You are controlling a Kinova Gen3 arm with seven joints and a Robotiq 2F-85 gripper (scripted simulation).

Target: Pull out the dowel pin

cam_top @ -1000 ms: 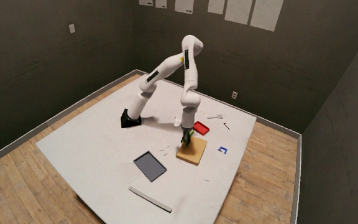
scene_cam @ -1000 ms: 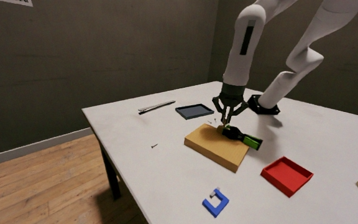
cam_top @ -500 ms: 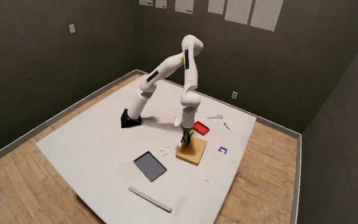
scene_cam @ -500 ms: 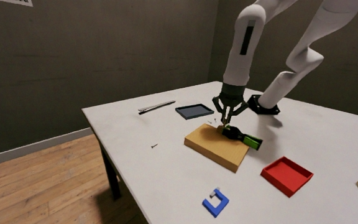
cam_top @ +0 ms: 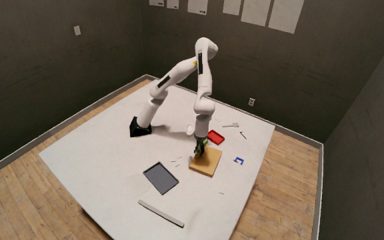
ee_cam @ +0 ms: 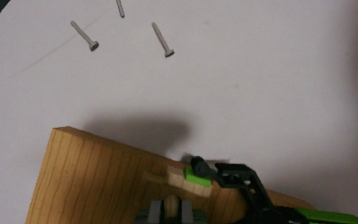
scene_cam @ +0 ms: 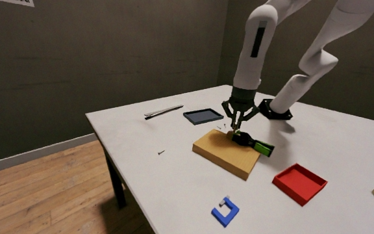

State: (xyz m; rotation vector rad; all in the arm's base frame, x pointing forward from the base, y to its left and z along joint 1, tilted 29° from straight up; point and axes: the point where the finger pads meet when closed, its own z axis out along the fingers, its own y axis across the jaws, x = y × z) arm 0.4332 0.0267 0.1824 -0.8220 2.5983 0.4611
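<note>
Now: hand 20 mm above the dowel pin. From my hand the other things lie so: grey tray 50 mm behind, 260 mm to the right, 90 mm below; red tray 40 mm behind, 220 mm to the left, 90 mm below; small wooden block 50 mm below.
</note>
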